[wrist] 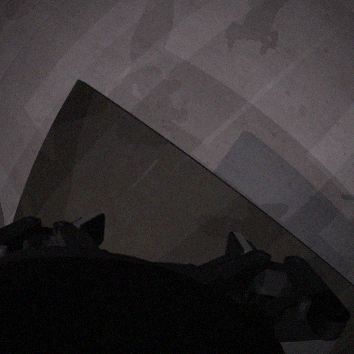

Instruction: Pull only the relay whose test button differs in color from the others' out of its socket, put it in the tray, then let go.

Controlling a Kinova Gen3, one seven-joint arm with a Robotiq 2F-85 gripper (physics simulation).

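Places are measured from the arm's base along level axes (x left, y down, z back), in centimetres.
Pixels of known places: gripper, fingertip midpoint: [163, 237].
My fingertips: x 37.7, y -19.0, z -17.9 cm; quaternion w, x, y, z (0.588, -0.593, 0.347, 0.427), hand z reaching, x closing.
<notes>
Behind a point stands the place of what it marks.
My gripper [163, 237] @[x 37.7, y -19.0, z -17.9 cm] is open at the bottom of the wrist view, its two dark fingertips wide apart, with no object seen between them. Below the fingers is a dark brown flat surface, which looks like a table top [135, 175] @[x 32.6, y 9.0, z -7.6 cm]. The relays, their sockets and the tray do not show in this view. The picture is dim and grainy, and the black body of the gripper hides the lower part.
The table top has a corner at the upper left and a long straight edge running down to the right. Beyond it lies a grey floor [210, 90] with overlapping shadows and a bluish-grey patch [265, 172].
</notes>
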